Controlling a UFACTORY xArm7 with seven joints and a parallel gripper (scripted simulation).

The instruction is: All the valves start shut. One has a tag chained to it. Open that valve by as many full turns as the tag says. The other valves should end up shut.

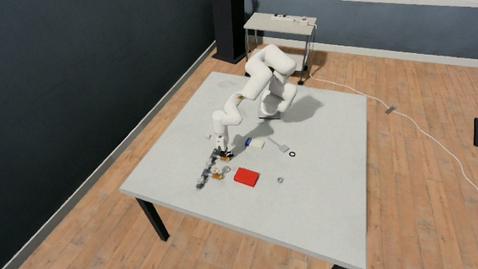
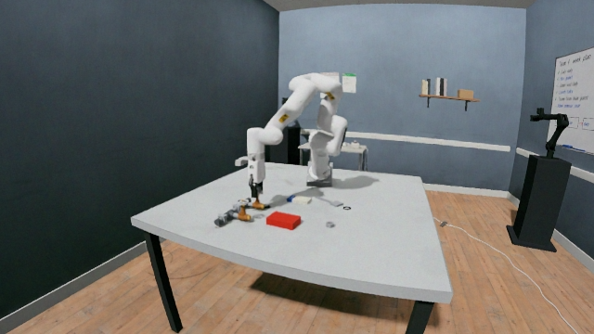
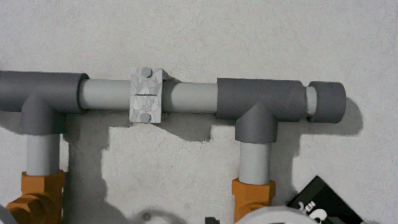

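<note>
Now: hand 9 cm above the black tag, 4 cm past it and 1 cm to the left of it. The rest, counted from my hand: red block 18 cm to the left, 7 cm below, 4 cm ahead; grey nut 35 cm to the left, 8 cm below, 4 cm behind; blue box 21 cm behind, 9 cm to the left, 8 cm below.
</note>
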